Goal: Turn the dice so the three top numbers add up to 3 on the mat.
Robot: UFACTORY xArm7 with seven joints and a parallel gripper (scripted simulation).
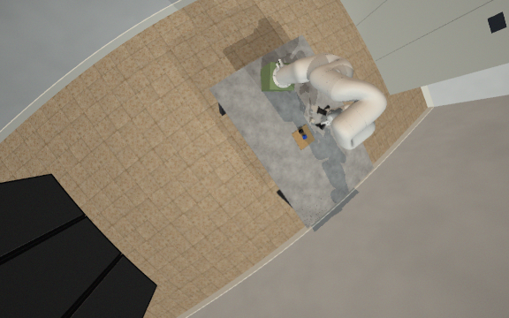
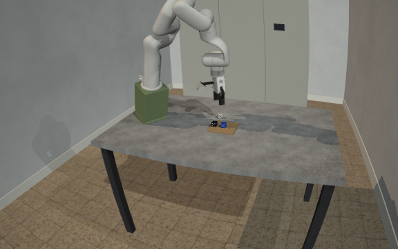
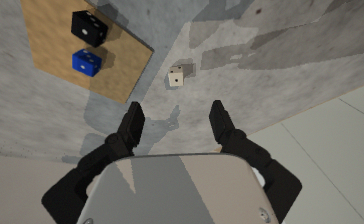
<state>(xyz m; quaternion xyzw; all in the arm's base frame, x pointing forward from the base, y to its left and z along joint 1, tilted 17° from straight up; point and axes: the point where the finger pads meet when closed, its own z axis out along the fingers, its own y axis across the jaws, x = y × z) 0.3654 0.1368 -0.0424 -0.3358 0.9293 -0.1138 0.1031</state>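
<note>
Right now the white die is 9 cm below my hand. Also, from my hand: tan mat 7 cm ahead, 12 cm to the right, 10 cm below; then blue die 7 cm ahead, 12 cm to the right, 9 cm below; then black die 2 cm ahead, 12 cm to the right, 9 cm below.
</note>
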